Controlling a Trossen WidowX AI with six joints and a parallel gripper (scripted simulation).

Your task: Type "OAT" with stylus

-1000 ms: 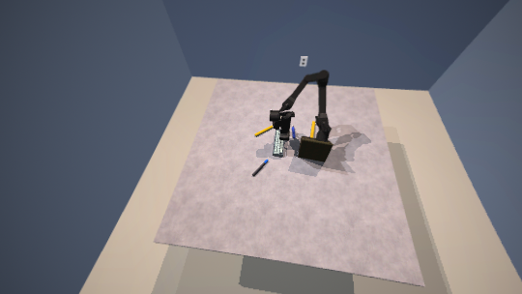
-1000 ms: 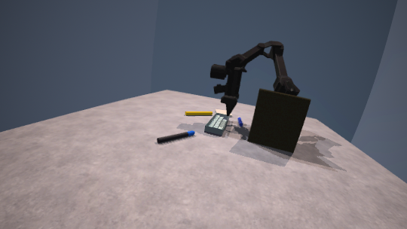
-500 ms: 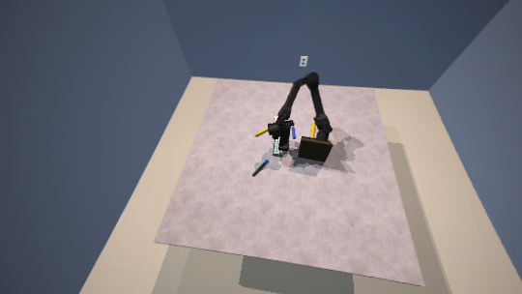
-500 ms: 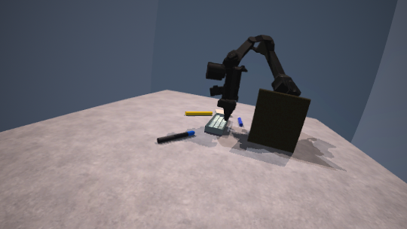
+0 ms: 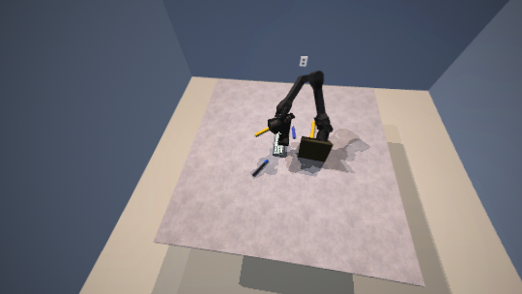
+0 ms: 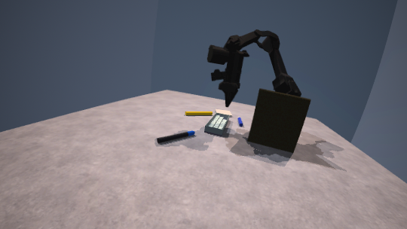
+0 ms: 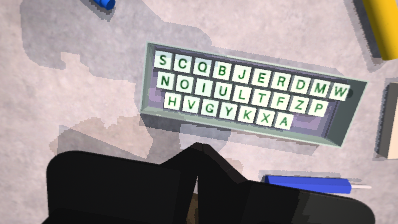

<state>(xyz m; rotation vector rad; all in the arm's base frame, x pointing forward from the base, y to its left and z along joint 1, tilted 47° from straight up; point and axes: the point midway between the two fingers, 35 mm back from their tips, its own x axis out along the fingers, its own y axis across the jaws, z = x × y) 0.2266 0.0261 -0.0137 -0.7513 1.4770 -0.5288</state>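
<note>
My gripper tip is 170 mm to the left of the blue stylus, 90 mm above it and 40 mm past it. The rest, counted from my gripper tip: grey stylus tip (210 mm to the right, 90 mm below, 30 mm behind); then yellow pencil (160 mm ahead, 110 mm to the right, 90 mm below); then pen with blue cap (160 mm to the left, 90 mm below, 90 mm ahead).
</note>
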